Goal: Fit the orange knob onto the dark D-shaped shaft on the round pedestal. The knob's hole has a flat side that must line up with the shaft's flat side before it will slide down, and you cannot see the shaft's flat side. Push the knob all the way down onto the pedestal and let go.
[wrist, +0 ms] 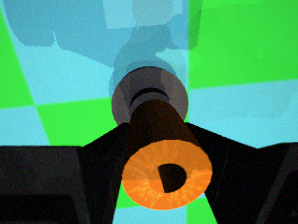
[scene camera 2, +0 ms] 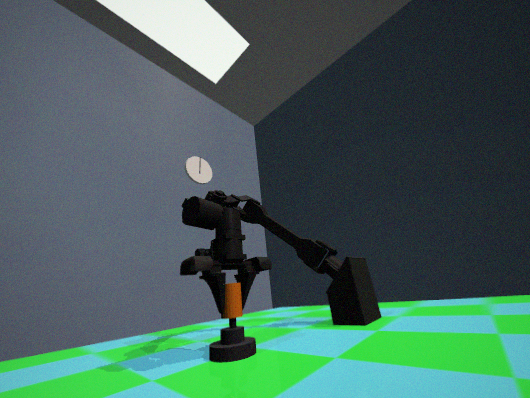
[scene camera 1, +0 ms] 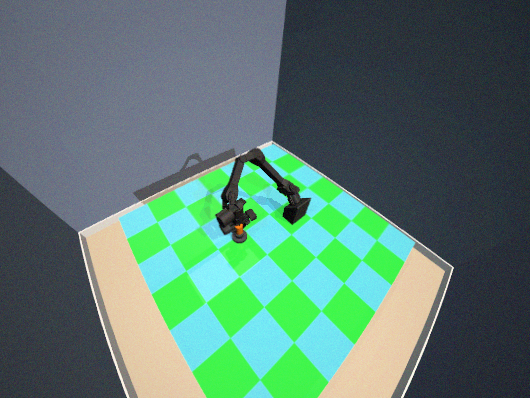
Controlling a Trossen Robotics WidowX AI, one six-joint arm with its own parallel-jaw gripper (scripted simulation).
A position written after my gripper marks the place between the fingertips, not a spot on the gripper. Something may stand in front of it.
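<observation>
In scene camera 2 I can see my gripper [scene camera 2: 231,311], and the wrist view shows me the gripper [wrist: 155,128] too.
</observation>
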